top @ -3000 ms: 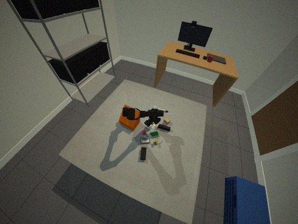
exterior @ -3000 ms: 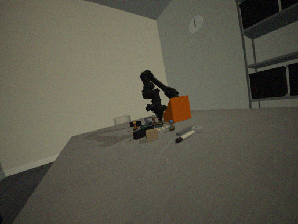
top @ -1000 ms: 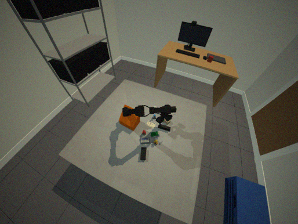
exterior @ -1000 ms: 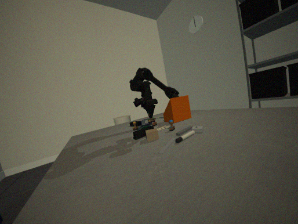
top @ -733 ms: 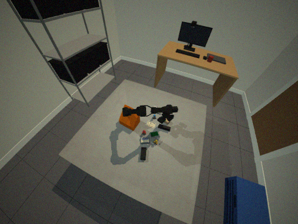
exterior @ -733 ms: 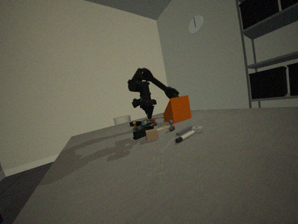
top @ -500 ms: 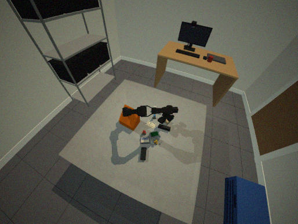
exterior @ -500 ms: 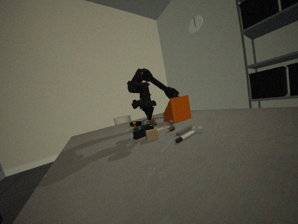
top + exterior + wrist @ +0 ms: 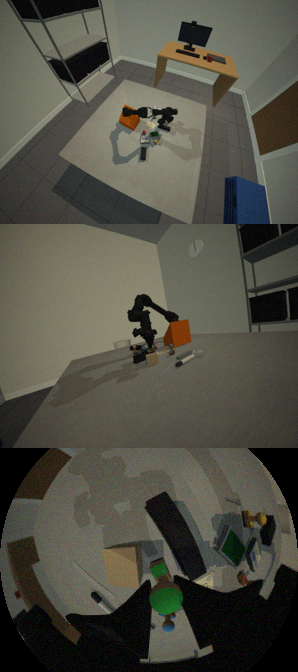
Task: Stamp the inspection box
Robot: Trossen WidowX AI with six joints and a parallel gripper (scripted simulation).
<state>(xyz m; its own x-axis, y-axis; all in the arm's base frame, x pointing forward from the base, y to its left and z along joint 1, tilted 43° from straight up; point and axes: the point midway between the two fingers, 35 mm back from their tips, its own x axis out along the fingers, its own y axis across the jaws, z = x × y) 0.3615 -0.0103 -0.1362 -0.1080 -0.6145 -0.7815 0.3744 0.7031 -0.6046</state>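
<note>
My gripper tip is 50 mm to the left of the black block, 50 mm above it and 20 mm short of it. The rest, counted from my gripper tip: green-knobbed pass stamp 10 mm below; then blue-knobbed stamp 120 mm behind, 50 mm below, 40 mm to the left; then tan block 50 mm to the left, 40 mm below, 30 mm ahead.
</note>
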